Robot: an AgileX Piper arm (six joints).
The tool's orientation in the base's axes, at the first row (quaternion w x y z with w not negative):
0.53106 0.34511 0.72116 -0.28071
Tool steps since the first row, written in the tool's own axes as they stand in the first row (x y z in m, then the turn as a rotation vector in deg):
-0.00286 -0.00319 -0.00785 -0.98 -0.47 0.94
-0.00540 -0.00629 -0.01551 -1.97 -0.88 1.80
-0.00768 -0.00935 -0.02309 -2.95 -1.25 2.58
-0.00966 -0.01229 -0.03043 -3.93 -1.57 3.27
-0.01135 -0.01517 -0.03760 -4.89 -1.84 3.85
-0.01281 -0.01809 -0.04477 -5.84 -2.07 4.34
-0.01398 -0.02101 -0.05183 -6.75 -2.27 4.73
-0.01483 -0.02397 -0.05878 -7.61 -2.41 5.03
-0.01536 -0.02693 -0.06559 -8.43 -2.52 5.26
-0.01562 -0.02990 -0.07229 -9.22 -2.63 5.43
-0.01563 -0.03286 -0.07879 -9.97 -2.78 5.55
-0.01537 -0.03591 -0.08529 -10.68 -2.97 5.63
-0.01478 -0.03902 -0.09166 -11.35 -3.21 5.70
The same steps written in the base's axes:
-0.00647 0.00356 0.00505 0.36 -1.20 0.70
-0.01281 0.00709 0.00974 0.72 -2.31 1.42
-0.01914 0.01063 0.01416 1.06 -3.33 2.16
-0.02528 0.01412 0.01821 1.40 -4.26 2.92
-0.03134 0.01757 0.02194 1.71 -5.06 3.69
-0.03748 0.02105 0.02545 1.99 -5.76 4.48
-0.04362 0.02450 0.02865 2.23 -6.37 5.25
-0.04978 0.02790 0.03151 2.46 -6.86 6.00
-0.05593 0.03126 0.03403 2.67 -7.26 6.72
-0.06207 0.03458 0.03626 2.84 -7.62 7.44
-0.06815 0.03781 0.03819 2.93 -7.95 8.13
-0.07435 0.04103 0.03987 2.97 -8.27 8.80
-0.08058 0.04418 0.04119 2.95 -8.60 9.43

